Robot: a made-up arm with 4 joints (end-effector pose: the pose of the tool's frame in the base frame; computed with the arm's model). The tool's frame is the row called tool.
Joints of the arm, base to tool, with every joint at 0 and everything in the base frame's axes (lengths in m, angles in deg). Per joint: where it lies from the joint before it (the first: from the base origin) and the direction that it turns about. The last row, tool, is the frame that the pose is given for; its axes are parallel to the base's.
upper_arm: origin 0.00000 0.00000 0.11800 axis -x
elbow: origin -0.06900 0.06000 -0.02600 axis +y
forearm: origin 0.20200 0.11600 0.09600 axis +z
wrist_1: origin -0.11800 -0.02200 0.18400 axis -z
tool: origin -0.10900 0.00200 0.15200
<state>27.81 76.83 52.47 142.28</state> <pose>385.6 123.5 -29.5 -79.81 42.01 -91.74</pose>
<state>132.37 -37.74 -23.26 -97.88</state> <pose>-290.7 191.7 -189.3 -128.20 70.28 77.97</pose>
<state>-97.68 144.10 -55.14 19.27</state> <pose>112.1 375.5 537.7 -25.80 85.06 59.61</pose>
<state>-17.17 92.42 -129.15 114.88</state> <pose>349.7 277.5 -161.9 101.84 44.87 98.34</pose>
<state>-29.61 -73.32 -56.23 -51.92</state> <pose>-480.1 183.6 345.6 28.16 -70.75 -22.58</pose>
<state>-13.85 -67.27 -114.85 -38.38</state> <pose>-387.1 307.5 536.6 55.49 -48.96 -74.67</pose>
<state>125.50 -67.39 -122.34 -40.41</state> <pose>-378.1 59.6 -410.5 -51.83 -89.48 16.22</pose>
